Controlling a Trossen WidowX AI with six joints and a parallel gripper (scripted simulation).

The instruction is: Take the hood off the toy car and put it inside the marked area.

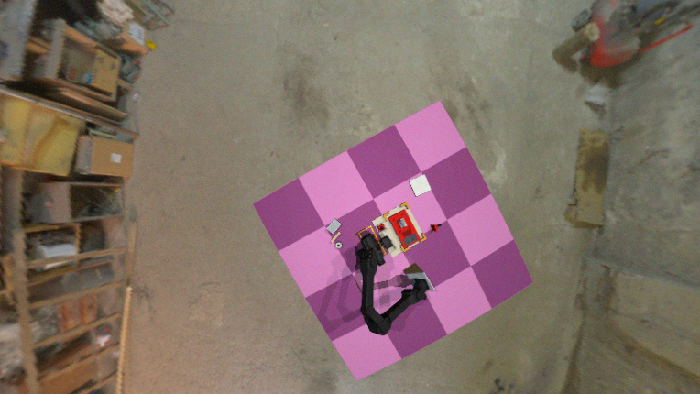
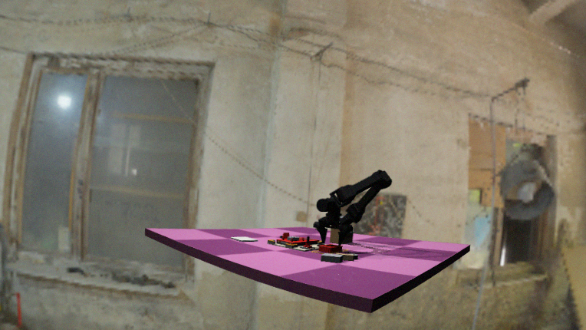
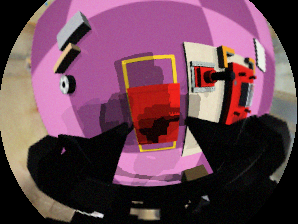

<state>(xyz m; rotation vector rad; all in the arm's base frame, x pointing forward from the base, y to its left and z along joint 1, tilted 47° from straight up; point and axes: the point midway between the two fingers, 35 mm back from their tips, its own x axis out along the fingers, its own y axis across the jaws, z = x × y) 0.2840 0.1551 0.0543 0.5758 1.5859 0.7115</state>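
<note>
My gripper tip is now 10 mm above the hood. Round my gripper tip: beige stick (130 mm ahead, 170 mm to the left, 20 mm below); wheel (80 mm ahead, 180 mm to the left, 20 mm below); white flat tile (180 mm ahead, 400 mm to the right, 30 mm below).
</note>
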